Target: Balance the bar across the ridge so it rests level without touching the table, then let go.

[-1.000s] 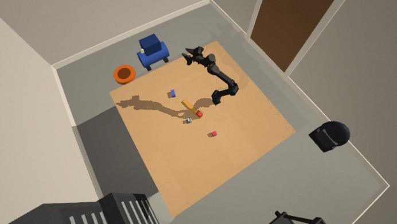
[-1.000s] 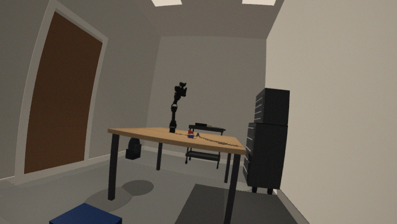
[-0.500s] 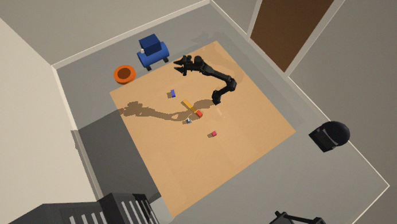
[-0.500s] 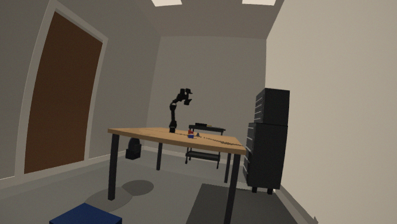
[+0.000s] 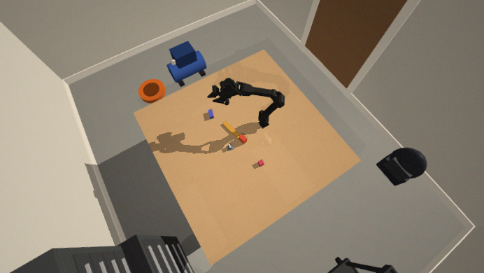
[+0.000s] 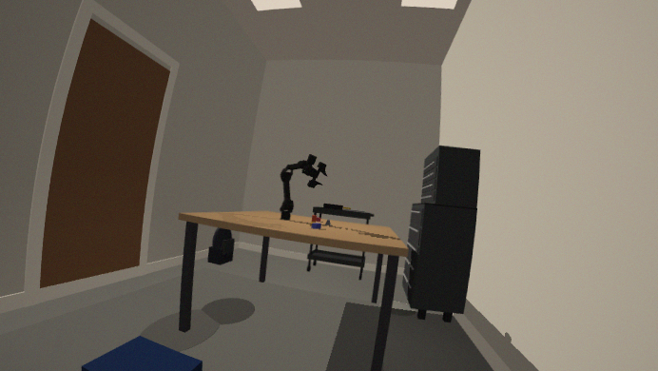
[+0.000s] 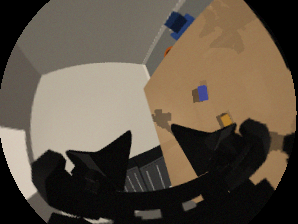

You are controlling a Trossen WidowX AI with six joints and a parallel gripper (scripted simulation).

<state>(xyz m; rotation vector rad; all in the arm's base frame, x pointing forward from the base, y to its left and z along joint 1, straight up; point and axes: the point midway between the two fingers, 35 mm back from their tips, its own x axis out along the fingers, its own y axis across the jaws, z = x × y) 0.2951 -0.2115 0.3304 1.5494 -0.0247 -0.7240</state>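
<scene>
My gripper tip is 28 cm above the grey ridge piece, 26 cm to the right of it and 1 cm short of it. Also, from my gripper tip: small pink cube: 49 cm to the left, 30 cm below, 11 cm behind; then small blue block: 30 cm below, 6 cm to the right.
</scene>
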